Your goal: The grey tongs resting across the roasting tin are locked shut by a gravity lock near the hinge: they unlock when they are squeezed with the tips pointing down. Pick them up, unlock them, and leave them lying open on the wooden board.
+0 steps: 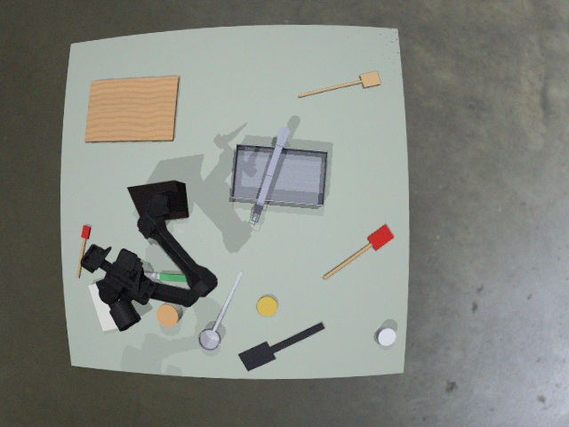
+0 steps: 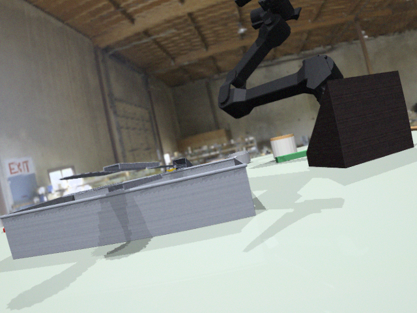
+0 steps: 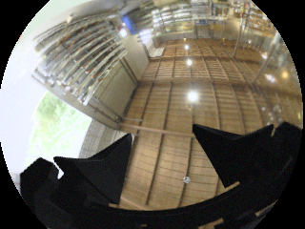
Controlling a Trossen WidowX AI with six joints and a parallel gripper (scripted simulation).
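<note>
The grey roasting tin is 520 mm below my gripper tip, 360 mm ahead of it and 170 mm to the left of it. Also, from my gripper tip: white block 530 mm below, 330 mm behind, 190 mm to the right; then green-handled tool 540 mm below, 110 mm to the right, 100 mm behind; then black spatula 540 mm below, 420 mm to the right, 260 mm ahead.
</note>
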